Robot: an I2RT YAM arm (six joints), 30 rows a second.
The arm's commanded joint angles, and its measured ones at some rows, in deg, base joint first. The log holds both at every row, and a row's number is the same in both.
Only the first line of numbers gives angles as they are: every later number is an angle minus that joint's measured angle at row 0.
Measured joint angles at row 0:
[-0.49 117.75 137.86 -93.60 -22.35 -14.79]
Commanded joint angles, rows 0 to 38:
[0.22 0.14 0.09 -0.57 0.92 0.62]
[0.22 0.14 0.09 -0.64 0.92 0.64]
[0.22 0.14 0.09 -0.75 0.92 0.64]
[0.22 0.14 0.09 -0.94 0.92 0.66]
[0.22 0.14 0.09 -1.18 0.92 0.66]
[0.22 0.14 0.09 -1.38 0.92 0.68]
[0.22 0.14 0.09 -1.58 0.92 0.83]
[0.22 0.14 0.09 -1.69 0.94 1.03]
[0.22 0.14 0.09 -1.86 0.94 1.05]
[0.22 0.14 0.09 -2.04 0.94 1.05]
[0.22 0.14 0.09 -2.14 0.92 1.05]
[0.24 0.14 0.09 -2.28 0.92 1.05]
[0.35 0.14 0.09 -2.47 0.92 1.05]
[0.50 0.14 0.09 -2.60 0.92 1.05]
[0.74 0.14 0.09 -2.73 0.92 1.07]
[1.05 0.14 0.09 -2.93 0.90 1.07]
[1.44 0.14 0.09 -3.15 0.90 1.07]
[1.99 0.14 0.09 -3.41 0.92 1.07]
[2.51 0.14 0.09 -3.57 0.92 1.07]
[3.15 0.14 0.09 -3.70 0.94 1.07]
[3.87 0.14 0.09 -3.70 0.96 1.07]
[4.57 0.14 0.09 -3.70 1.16 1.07]
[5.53 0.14 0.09 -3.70 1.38 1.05]
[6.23 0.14 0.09 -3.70 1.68 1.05]
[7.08 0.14 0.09 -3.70 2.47 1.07]
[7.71 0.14 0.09 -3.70 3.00 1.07]
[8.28 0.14 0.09 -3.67 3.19 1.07]
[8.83 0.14 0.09 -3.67 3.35 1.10]
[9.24 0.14 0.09 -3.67 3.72 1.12]
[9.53 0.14 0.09 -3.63 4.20 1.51]
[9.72 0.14 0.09 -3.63 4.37 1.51]
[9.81 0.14 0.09 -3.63 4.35 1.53]
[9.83 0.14 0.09 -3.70 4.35 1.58]
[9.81 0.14 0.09 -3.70 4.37 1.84]
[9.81 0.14 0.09 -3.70 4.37 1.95]
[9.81 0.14 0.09 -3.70 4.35 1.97]
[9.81 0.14 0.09 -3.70 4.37 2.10]
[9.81 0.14 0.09 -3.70 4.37 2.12]
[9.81 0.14 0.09 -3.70 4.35 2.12]
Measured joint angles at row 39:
[9.53 0.00 0.00 -3.30 3.59 1.36]
